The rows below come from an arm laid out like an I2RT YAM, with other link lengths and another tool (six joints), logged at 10 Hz.
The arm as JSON. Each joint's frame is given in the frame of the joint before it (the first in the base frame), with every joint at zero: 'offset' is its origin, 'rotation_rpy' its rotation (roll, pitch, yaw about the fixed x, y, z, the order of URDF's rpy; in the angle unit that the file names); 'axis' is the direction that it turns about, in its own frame. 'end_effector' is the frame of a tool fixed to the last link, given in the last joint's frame.
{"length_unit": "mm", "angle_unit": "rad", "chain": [
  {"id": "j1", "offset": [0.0, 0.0, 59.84], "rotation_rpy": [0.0, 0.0, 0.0], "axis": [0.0, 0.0, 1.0]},
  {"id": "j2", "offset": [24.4, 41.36, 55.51], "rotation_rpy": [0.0, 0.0, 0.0], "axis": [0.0, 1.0, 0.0]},
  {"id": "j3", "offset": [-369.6, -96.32, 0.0], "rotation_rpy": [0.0, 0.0, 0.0], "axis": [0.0, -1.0, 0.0]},
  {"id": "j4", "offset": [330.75, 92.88, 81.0], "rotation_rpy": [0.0, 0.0, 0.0], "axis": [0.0, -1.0, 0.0]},
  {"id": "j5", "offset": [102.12, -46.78, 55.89], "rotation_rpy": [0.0, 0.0, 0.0], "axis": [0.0, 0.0, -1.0]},
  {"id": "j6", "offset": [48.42, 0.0, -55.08], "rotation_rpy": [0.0, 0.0, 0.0], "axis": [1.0, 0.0, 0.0]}
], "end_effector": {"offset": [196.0, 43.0, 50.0], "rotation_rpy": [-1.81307, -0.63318, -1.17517]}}
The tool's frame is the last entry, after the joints.
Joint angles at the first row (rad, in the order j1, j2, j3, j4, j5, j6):
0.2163 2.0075 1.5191 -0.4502 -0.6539 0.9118
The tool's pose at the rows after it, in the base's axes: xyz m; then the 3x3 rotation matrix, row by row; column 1 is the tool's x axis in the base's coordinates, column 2 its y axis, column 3 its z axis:
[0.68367 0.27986 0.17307], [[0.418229 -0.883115 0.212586], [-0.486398 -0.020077 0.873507], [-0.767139 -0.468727 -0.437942]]
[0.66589 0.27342 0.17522], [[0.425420 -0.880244 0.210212], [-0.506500 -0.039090 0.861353], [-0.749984 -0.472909 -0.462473]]
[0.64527 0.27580 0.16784], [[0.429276 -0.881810 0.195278], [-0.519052 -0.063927 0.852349], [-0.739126 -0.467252 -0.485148]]
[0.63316 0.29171 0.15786], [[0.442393 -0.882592 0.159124], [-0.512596 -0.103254 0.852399], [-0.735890 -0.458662 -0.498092]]
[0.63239 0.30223 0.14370], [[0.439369 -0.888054 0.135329], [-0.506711 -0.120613 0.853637], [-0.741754 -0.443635 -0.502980]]
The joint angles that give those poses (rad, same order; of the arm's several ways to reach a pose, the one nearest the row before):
0.2162 1.9573 1.4965 -0.4873 -0.6337 0.8843
0.2171 1.9088 1.4509 -0.5063 -0.6118 0.8580
0.2314 1.8707 1.3953 -0.5086 -0.5925 0.8415
0.2574 1.8747 1.3843 -0.5155 -0.5896 0.8228
0.2711 1.9037 1.3913 -0.5124 -0.5933 0.8191

